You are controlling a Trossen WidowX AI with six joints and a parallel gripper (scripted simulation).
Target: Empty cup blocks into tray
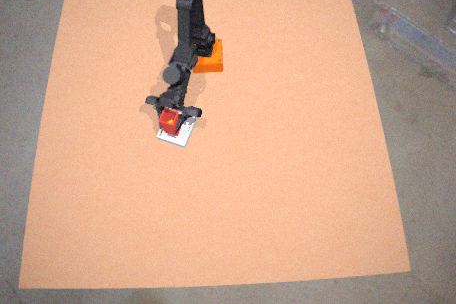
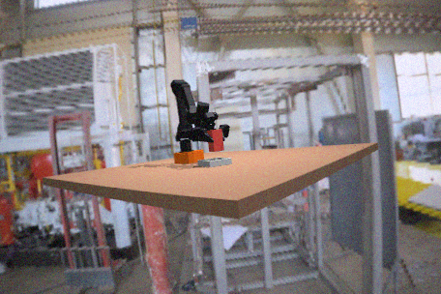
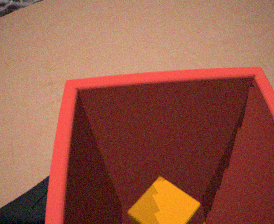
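Right now the red square cup is 3 cm behind my gripper tip, 2 cm below it and 1 cm to the left of it. The rest, counted from my gripper tip: yellow block 3 cm behind, 1 cm to the left.
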